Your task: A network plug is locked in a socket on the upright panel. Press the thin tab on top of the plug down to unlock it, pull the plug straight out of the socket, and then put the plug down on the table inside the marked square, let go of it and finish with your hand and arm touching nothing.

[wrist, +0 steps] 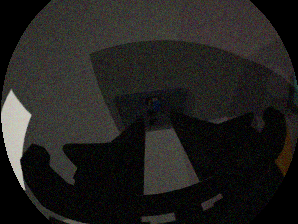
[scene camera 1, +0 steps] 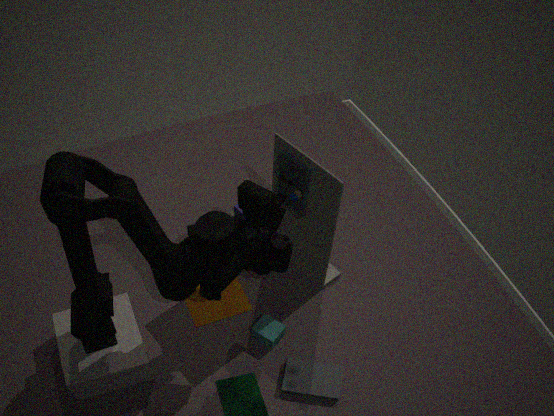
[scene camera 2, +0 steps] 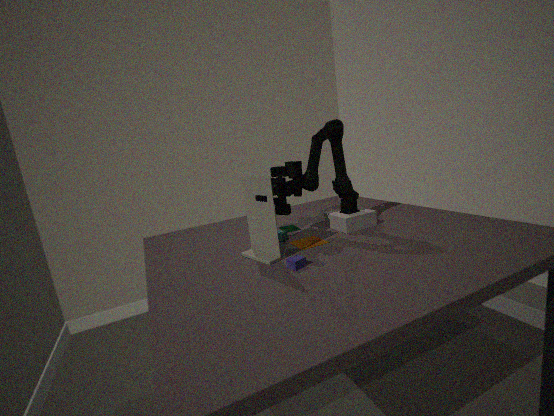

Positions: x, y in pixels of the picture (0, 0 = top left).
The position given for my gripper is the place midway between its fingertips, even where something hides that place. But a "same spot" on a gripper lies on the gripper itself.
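Labels:
You can see my gripper in scene camera 2 [268, 195], and my gripper is there in scene camera 1 and in the wrist view as well. On my gripper, [scene camera 1: 272, 224] and [wrist: 189, 132] are the same spot.

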